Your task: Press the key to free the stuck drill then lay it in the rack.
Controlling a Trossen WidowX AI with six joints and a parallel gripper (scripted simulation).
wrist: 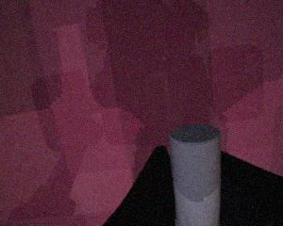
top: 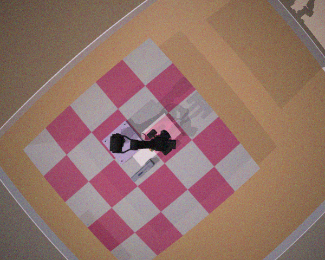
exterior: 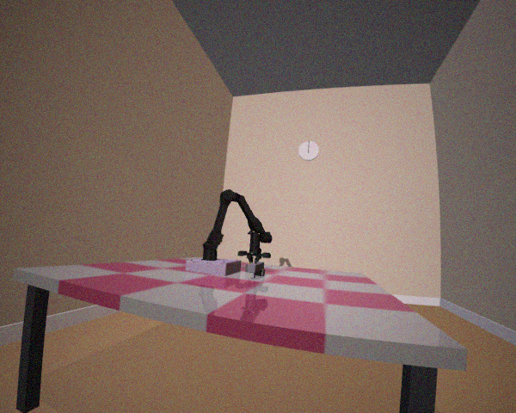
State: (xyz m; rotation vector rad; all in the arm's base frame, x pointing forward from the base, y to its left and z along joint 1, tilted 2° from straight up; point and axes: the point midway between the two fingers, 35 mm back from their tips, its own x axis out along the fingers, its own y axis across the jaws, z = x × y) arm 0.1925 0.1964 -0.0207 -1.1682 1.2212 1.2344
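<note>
Now: the olive piece 5 cm to the right of my gripper tip and 1 cm above it. Also, from my gripper tip: dark key 7 cm ahead, 25 cm to the right, 4 cm above.
</note>
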